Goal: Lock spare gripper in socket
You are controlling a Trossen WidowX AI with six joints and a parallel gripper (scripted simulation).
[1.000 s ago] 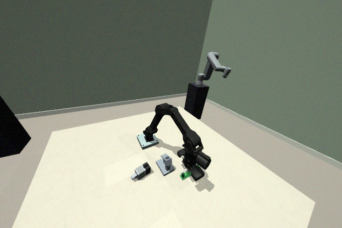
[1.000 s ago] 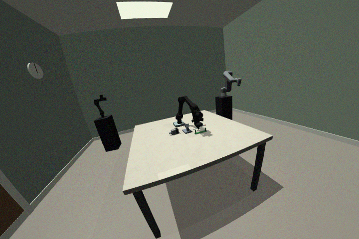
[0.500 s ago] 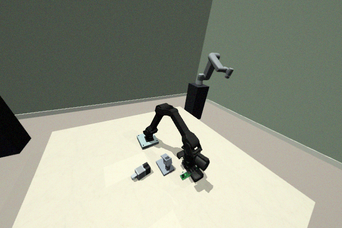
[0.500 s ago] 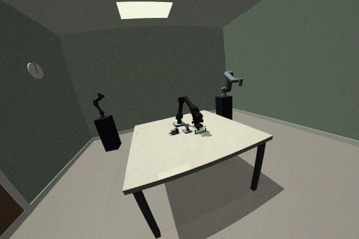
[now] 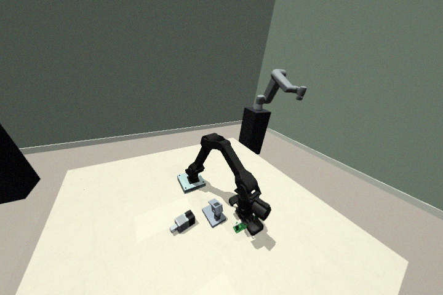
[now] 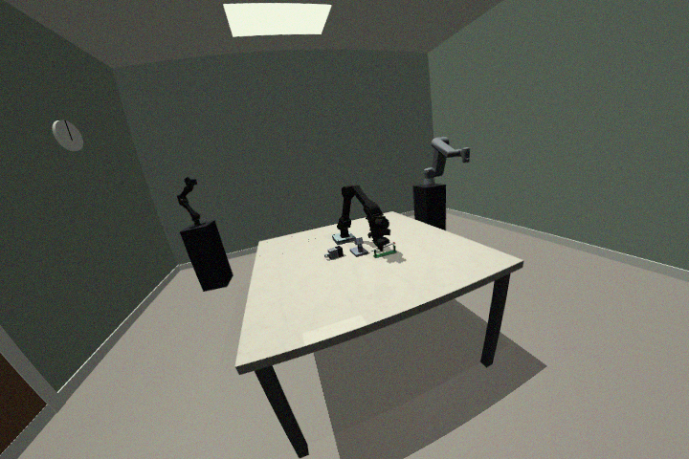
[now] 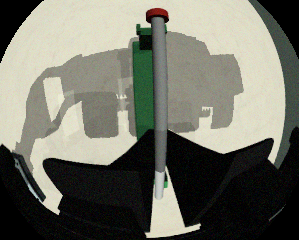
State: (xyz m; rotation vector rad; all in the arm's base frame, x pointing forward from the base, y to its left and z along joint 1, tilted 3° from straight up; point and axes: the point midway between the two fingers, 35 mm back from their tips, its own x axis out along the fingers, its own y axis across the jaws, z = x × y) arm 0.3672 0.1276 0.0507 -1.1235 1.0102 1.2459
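Now: the green cradle 2 cm to the left of my gripper tip. From my gripper tip the other things lie so: spare gripper: 12 cm behind, 27 cm to the right; mount: 10 cm behind, 11 cm to the right, 2 cm above.
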